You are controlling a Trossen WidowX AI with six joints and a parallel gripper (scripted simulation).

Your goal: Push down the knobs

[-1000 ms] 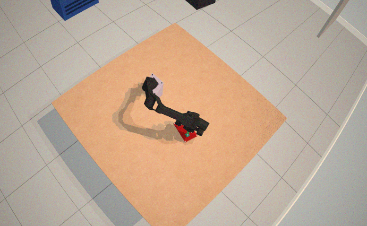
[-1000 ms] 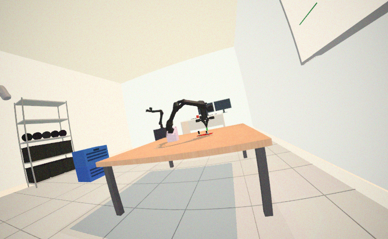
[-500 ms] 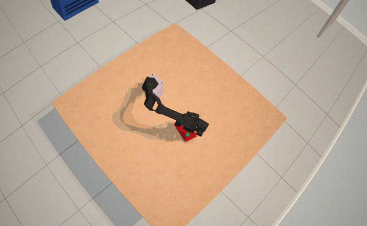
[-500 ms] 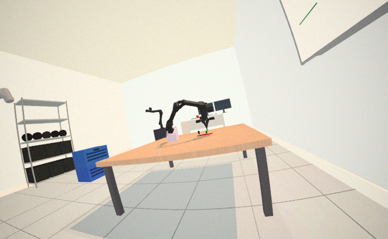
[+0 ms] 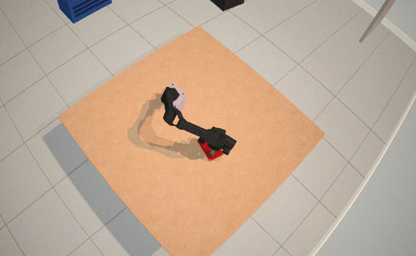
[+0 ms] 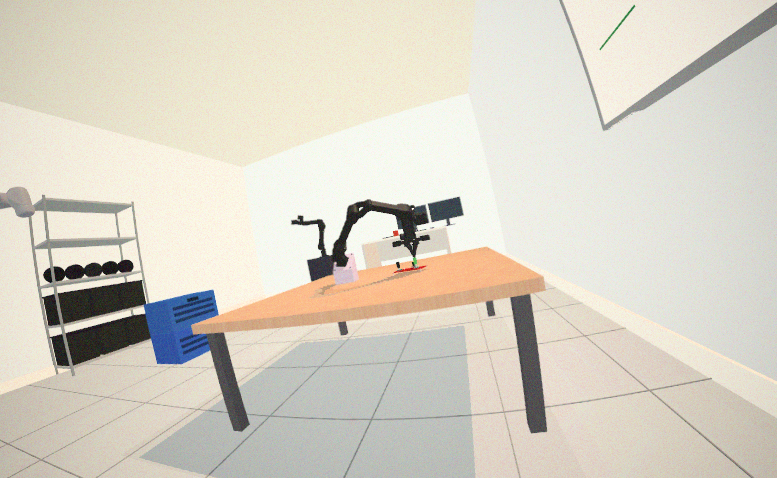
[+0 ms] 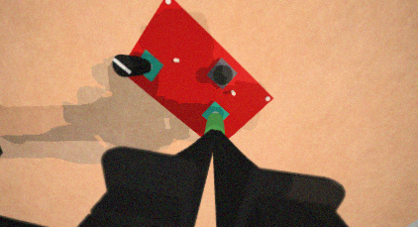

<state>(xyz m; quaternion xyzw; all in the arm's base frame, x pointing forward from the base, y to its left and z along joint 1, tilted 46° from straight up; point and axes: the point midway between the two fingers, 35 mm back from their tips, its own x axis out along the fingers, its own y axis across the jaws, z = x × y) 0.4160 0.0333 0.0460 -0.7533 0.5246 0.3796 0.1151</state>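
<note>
Now: the green knob 2 cm below my gripper tip. From my gripper tip the other things lie so: potentiometer with knob (3 cm below).
</note>
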